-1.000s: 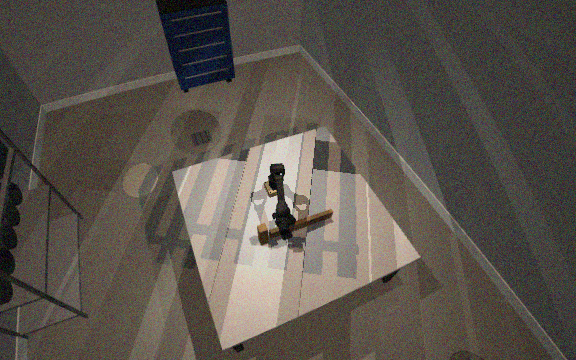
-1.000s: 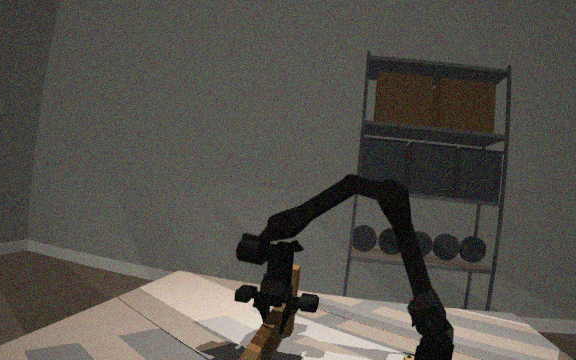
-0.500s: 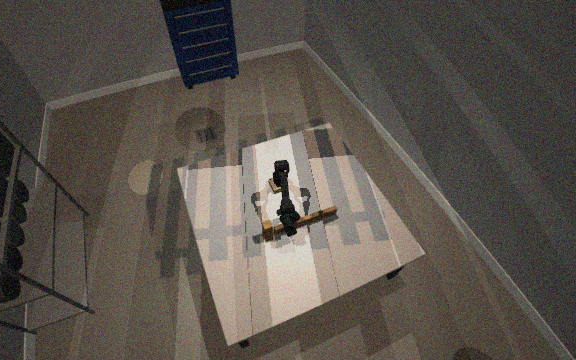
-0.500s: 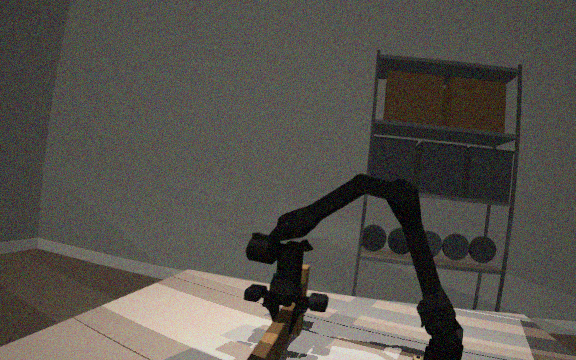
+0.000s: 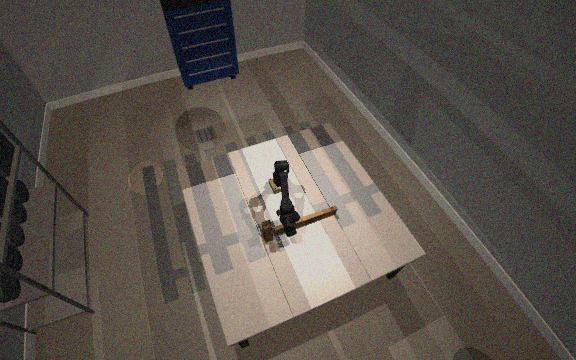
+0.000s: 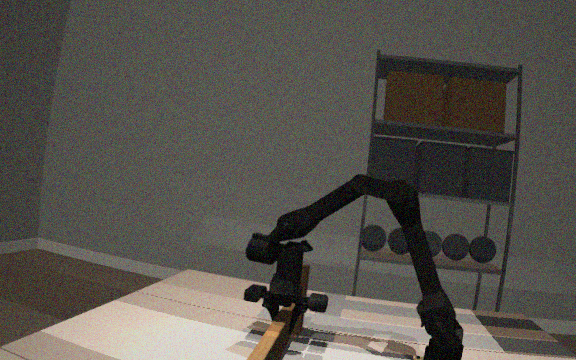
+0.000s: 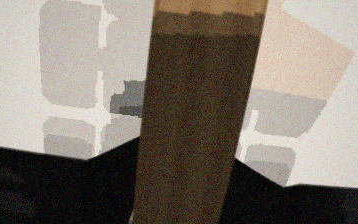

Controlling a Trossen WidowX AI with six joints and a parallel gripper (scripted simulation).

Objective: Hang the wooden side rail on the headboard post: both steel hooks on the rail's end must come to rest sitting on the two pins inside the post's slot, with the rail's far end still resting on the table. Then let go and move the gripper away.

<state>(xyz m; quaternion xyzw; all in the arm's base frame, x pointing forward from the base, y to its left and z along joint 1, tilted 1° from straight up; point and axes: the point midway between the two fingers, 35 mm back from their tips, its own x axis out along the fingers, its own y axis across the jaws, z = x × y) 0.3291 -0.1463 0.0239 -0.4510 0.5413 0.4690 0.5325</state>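
My gripper tip is 120 mm to the left of the headboard post, 40 mm below it and 20 mm past it.
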